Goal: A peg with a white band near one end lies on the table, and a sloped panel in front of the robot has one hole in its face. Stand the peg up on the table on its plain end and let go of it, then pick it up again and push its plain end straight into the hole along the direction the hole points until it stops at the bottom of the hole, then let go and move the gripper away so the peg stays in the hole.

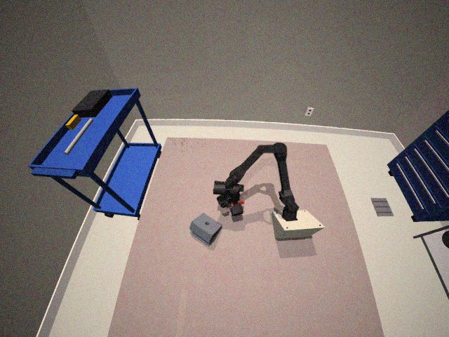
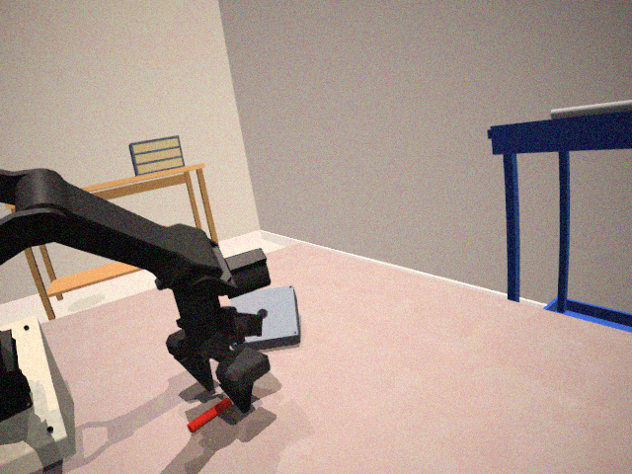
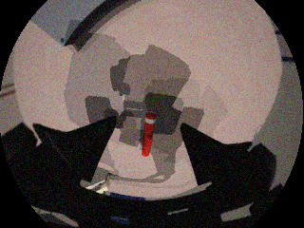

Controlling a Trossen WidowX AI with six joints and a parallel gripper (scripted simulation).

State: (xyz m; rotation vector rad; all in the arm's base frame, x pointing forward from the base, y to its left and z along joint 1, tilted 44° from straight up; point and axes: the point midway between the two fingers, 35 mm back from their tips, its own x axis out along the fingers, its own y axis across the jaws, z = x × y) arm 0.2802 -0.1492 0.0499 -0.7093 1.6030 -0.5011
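Right now the red peg is 1 cm behind my gripper tip. From my gripper tip the other things lie so: sloped grey panel: 16 cm ahead, 13 cm to the left, 3 cm above.
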